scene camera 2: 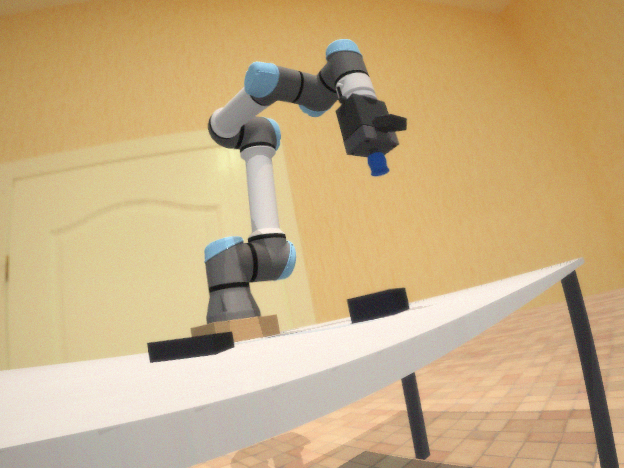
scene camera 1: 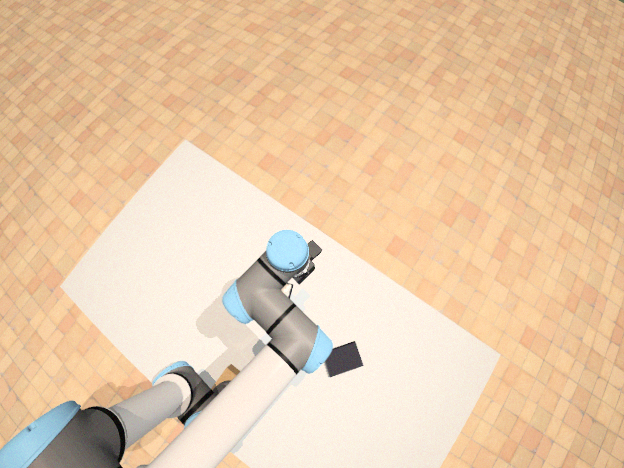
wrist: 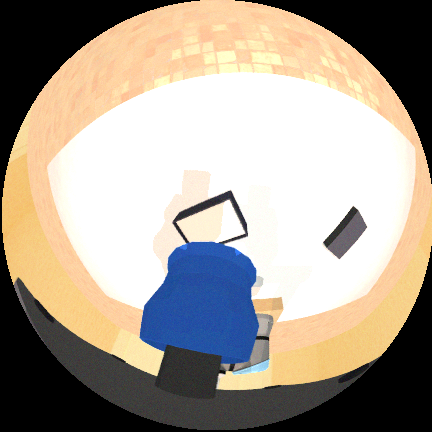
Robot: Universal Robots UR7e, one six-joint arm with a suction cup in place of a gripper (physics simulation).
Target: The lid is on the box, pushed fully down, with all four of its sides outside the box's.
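Frame: origin at the arm's base, x ahead, y left, z up, level; metres.
Seen in the pictures: hand at its tool point: [scene camera 2: 380, 172] [wrist: 210, 276]; arm's base at its link origin: [scene camera 2: 234, 321].
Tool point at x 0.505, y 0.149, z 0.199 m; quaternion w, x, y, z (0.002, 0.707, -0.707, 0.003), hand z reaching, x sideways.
Observation:
Offsets run from my tool point to a thing's top centre. Level surfaces: height alone.
The open box {dx -0.116, dy +0.029, dz -0.206 m} [scene camera 1: 290, 291] [scene camera 2: 378, 305] [wrist: 202, 208] stands on the table with dark walls and a white inside; the arm hides most of it in scene camera 1, and the cup hides part of its near side in the wrist view. The dark lid {dx -0.114, dy -0.334, dz -0.227 m} [scene camera 1: 345, 359] [scene camera 2: 191, 347] [wrist: 349, 235] lies flat on the table, apart from the box, its closed face up. My gripper, a blue suction cup [scene camera 2: 379, 173] [wrist: 212, 250], is open and holds nothing. It hangs high above the table, over the box's area, and is hidden under the arm in scene camera 1.
The white table {dz -0.253 m} [scene camera 1: 403, 322] [scene camera 2: 302, 372] [wrist: 300, 130] carries both parts. The arm's base stands on a wooden block [scene camera 2: 244, 327] [wrist: 272, 303] at the table's edge. The arm's links reach over the table beside the lid in scene camera 1.

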